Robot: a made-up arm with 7 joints.
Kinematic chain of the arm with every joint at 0, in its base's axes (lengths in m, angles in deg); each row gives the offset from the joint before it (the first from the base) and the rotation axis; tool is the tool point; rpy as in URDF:
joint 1: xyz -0.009 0.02 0.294 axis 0 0.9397 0.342
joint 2: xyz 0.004 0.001 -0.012 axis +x
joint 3: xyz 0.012 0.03 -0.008 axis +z
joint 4: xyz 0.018 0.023 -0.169 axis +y
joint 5: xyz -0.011 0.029 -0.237 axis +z
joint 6: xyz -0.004 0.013 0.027 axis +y
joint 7: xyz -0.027 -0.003 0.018 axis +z
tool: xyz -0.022 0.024 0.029 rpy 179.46 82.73 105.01
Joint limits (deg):
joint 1: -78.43..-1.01
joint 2: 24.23..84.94
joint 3: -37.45..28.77
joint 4: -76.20..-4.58
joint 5: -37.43..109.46
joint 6: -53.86..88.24
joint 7: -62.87..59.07
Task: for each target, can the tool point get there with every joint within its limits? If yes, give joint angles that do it. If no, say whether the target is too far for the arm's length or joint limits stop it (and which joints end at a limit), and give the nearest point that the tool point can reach.
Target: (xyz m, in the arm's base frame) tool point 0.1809 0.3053 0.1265
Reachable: yes | joints -27.28 51.07 -1.34 -24.52 69.55 -18.65 8.91
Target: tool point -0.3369 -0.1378 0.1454
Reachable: no: joint limits stop it (at a limit: joint 1, joint 2, joint 3, joint 4) | nearest point -0.0411 0.2020 -0.0113 | short by 0.477 m
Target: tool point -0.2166 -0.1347 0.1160
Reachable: no: joint limits stop it (at a limit: joint 1, joint 2, joint 3, joint 4) | nearest point -0.0289 0.1930 -0.0121 | short by 0.399 m
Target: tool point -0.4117 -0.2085 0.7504
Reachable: no: too far | nearest point -0.0571 0.1793 0.5528 | short by 0.561 m
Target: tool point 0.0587 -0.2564 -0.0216
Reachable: no: joint limits stop it (at a limit: joint 1, joint 2, joint 3, joint 4, joint 5) | nearest point 0.1795 -0.0082 0.0241 | short by 0.280 m
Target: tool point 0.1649 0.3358 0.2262
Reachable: yes | joints -28.12 52.44 -15.97 -14.68 52.68 68.52 -21.49
